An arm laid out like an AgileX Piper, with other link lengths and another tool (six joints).
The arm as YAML. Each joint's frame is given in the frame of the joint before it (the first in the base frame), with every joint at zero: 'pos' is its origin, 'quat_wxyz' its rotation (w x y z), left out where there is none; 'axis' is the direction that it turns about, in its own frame. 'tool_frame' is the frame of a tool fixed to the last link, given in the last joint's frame.
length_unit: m
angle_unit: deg
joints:
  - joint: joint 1
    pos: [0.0, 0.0, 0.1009]
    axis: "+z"
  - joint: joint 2
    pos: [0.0, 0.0, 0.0]
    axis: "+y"
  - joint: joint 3
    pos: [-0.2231, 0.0, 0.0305]
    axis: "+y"
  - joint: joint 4
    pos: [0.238, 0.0, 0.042]
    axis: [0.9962, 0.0, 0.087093]
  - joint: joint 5
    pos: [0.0, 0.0, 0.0]
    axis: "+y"
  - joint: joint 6
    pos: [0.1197, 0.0, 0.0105]
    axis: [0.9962, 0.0, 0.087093]
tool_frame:
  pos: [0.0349, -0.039, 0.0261]
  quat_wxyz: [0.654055, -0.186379, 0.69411, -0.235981]
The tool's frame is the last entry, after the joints.
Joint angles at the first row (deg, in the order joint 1, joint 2, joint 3, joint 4, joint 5, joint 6):
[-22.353 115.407 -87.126 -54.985 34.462 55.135]
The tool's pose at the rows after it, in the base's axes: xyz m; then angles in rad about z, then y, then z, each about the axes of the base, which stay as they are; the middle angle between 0 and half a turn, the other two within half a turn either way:
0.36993 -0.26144 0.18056 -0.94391 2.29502 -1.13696
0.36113 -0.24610 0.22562 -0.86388 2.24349 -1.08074
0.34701 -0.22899 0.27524 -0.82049 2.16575 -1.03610
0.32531 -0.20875 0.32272 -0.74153 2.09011 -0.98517
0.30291 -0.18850 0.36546 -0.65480 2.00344 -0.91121
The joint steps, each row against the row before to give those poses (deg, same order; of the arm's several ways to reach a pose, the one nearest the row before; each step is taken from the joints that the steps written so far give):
[1.300 -5.698 0.001 2.858 2.089 0.000]
[1.788 -6.603 0.000 1.861 2.326 -1.234]
[2.114 -7.106 0.000 -0.052 2.512 -1.737]
[2.591 -7.550 -0.002 -0.004 2.715 -0.056]
[2.542 -7.132 0.001 0.000 0.764 0.001]

